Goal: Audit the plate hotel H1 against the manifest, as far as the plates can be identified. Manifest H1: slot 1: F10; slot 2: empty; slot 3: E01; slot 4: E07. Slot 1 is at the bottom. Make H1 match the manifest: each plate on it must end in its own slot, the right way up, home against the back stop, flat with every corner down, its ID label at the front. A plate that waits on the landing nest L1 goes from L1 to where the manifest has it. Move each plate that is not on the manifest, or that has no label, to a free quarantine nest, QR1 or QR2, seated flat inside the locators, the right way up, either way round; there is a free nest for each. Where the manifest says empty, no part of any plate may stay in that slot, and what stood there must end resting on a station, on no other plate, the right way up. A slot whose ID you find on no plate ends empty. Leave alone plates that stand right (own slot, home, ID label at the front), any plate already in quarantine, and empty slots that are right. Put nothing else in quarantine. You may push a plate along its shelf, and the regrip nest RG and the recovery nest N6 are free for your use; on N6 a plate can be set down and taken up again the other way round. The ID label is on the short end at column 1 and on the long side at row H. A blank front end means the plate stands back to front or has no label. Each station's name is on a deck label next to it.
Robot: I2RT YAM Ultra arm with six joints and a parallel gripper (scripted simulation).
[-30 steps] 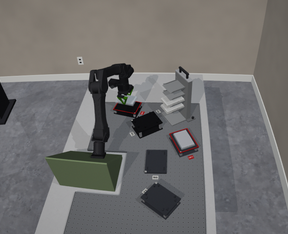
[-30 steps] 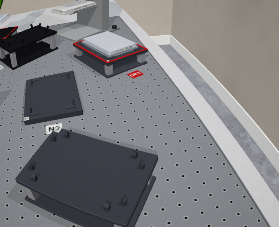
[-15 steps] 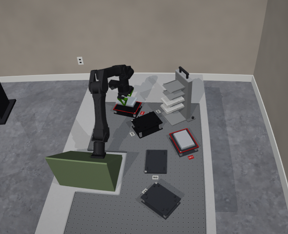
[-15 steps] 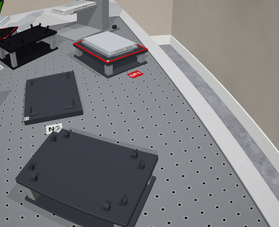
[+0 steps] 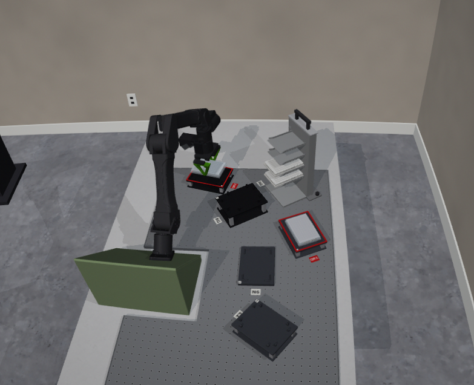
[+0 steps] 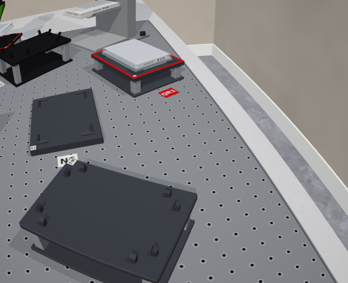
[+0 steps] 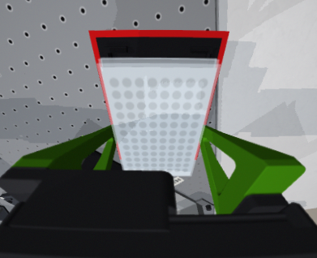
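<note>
Now: the red-rimmed nest QR2 40 mm below my hand. From my hand the other things lie so: plate hotel H1: 370 mm ahead, 70 mm to the right, 70 mm above; H1 deck label: 210 mm ahead, 80 mm below, 30 mm to the right; black regrip nest RG: 180 mm to the right, 120 mm ahead, 20 mm below.
</note>
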